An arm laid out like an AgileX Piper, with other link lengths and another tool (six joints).
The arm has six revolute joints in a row. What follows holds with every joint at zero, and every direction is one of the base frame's.
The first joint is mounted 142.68 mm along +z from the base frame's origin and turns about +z.
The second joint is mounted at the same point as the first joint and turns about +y.
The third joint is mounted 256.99 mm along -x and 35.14 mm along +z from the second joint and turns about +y.
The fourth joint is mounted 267.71 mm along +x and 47.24 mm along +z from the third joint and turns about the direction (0.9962, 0, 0.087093).
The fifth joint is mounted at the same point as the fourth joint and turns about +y.
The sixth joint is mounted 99.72 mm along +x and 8.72 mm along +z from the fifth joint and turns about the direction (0.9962, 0, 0.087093).
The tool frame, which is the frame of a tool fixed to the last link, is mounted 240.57 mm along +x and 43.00 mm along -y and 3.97 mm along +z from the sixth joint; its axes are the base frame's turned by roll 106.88, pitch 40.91 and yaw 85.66 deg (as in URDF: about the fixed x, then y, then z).
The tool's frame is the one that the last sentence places.
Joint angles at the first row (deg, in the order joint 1, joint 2, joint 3, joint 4, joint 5, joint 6):
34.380, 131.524, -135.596, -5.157, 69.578, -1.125
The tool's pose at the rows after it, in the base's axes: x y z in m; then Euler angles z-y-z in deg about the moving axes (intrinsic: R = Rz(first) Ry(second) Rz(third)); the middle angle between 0 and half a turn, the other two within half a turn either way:
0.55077, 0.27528, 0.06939, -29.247, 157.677, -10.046
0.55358, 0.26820, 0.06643, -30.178, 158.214, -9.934
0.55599, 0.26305, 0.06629, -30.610, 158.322, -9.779
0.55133, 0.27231, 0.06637, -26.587, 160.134, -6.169
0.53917, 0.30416, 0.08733, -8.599, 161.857, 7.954
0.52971, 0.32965, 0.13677, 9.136, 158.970, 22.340
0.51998, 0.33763, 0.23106, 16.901, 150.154, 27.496
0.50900, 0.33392, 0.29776, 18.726, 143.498, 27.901
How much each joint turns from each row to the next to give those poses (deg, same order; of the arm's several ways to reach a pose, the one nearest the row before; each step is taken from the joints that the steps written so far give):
-1.656, 0.781, 0.002, 1.101, -0.001, -0.001
-0.916, 0.229, -0.001, 0.403, 0.000, 0.200
-0.594, 0.001, 0.000, 0.124, 0.000, -0.001
-0.380, -0.214, -0.005, 2.595, 0.003, -0.751
-0.252, -2.122, 0.001, 6.597, -0.001, -4.385
0.000, -4.414, 0.003, 4.858, -0.001, -3.743
0.448, -8.440, -0.096, 1.333, 0.001, -2.918
0.262, -5.945, -0.228, 0.001, -0.002, -1.834

